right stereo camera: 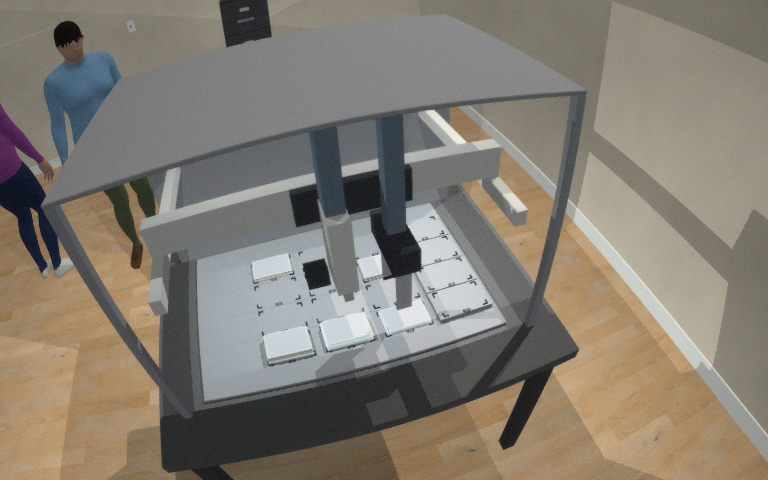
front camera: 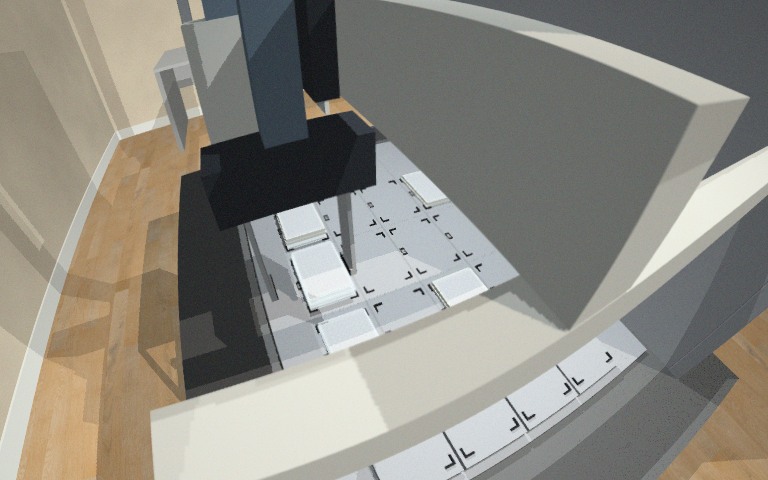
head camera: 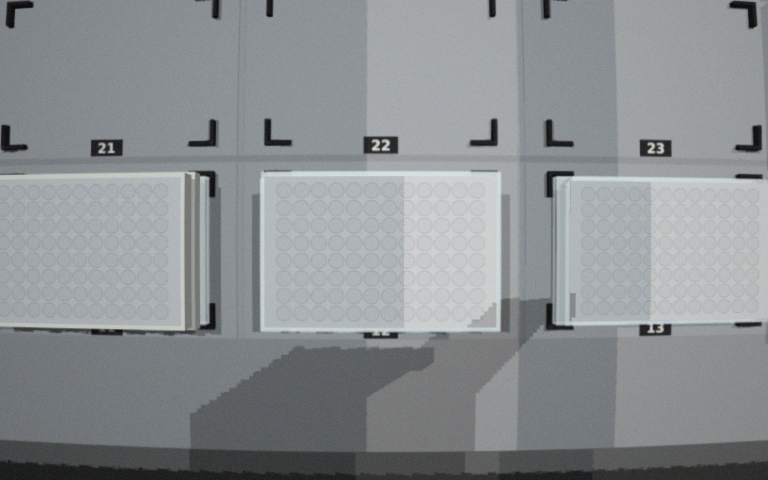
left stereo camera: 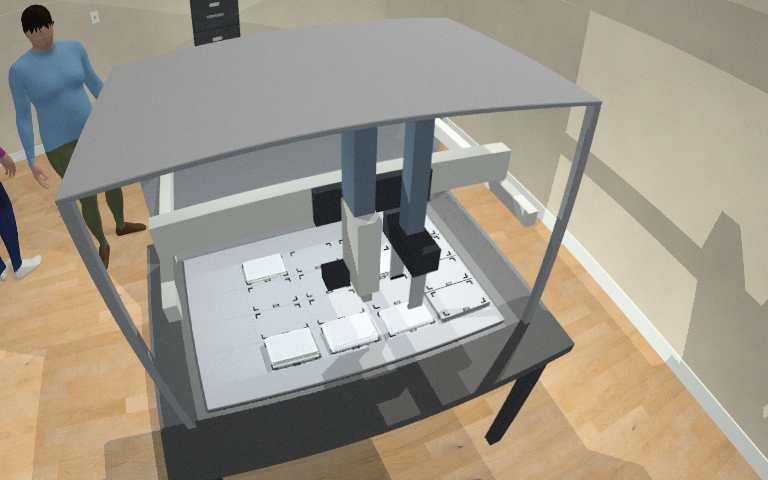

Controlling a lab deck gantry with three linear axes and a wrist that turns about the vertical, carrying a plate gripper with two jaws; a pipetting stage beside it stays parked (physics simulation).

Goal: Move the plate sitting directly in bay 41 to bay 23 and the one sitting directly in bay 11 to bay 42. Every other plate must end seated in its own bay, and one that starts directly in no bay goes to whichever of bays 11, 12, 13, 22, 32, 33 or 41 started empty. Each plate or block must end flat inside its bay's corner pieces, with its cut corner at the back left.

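Places are measured from the robot's base along level axes (x ahead, y up, z right), in metres.
Where they show: gripper, fingertip midpoint: [right stereo camera: 396,291] [front camera: 310,277] [left stereo camera: 405,291]; robot's base, link origin: [right stereo camera: 269,364] [front camera: 275,214] [head camera: 9,319] [left stereo camera: 273,368].
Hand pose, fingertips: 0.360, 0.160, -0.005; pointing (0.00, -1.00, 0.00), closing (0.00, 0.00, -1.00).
Each offset is from my fingertips to the top centre of the thing, as dx, dy, dz. "spot": to the spot under its first point.
My gripper [front camera: 313,285] [left stereo camera: 406,292] is open and empty, its jaws wide apart, high above the front rows; the exact bay beneath is unclear. In the head view, a cream-edged plate {-0.296, -0.133, -0.038} [head camera: 84,249] lies on a pale-edged one at bay 11. A pale plate {-0.132, -0.133, -0.038} [head camera: 380,251] [front camera: 322,274] covers bay 12 and sits high, seemingly stacked. A lower pale plate {+0.032, -0.146, -0.038} [head camera: 668,249] [front camera: 348,331] is at bay 13. A plate {-0.296, -0.146, -0.359} [front camera: 424,187] [left stereo camera: 265,268] [right stereo camera: 271,267] lies in the back left bay, seemingly 41. Another plate {+0.032, -0.146, -0.252} [front camera: 458,287] [right stereo camera: 370,267] seems in bay 33. Cut corners are unclear.
The parked pipetting stage [left stereo camera: 362,254] [right stereo camera: 339,249] hangs left of the gripper. A black block [left stereo camera: 335,275] [right stereo camera: 316,273] shows left of that stage. A raised strip of bays {spot: +0.194, -0.145, -0.035} [left stereo camera: 458,298] [right stereo camera: 461,300] runs along the right. The gantry beam [left stereo camera: 243,215] crosses behind; hood posts [left stereo camera: 563,215] stand at the corners.
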